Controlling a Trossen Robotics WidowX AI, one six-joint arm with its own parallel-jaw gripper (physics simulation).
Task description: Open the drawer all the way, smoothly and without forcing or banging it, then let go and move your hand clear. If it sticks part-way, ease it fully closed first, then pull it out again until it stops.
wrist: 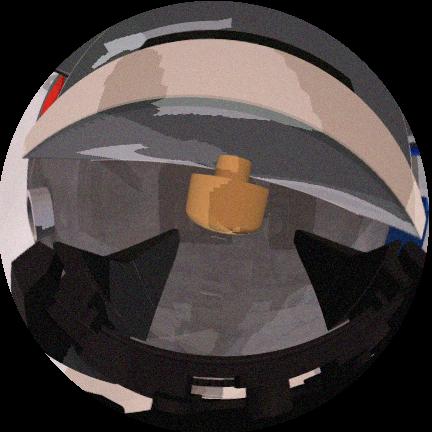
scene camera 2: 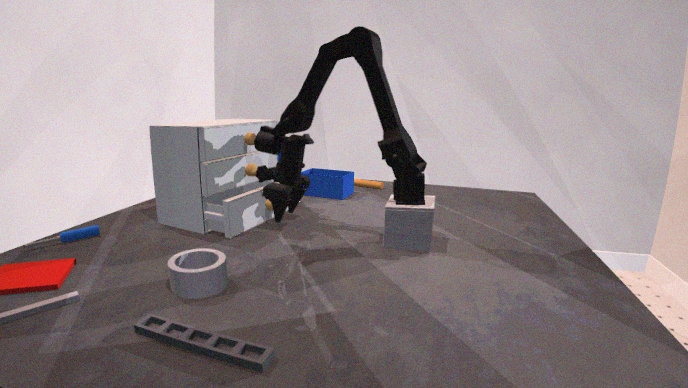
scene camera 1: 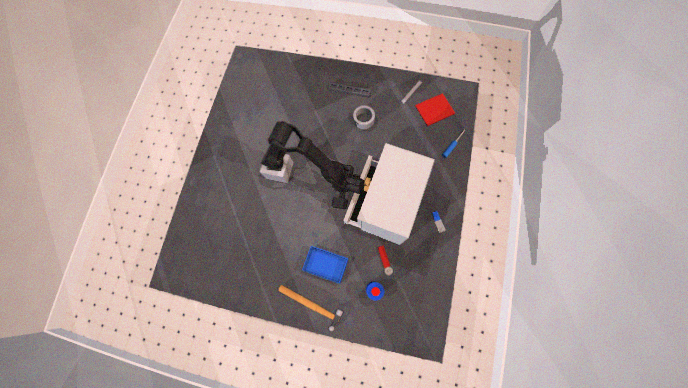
Labels:
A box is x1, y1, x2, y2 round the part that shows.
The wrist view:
my gripper: [10, 228, 425, 431]
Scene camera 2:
my gripper: [255, 158, 309, 222]
blue bin: [301, 168, 353, 199], on the table
dark perforated bar: [134, 313, 274, 372], on the table
red block: [0, 258, 75, 294], on the table
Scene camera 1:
blue bin: [302, 246, 348, 283]
red block: [416, 93, 454, 125]

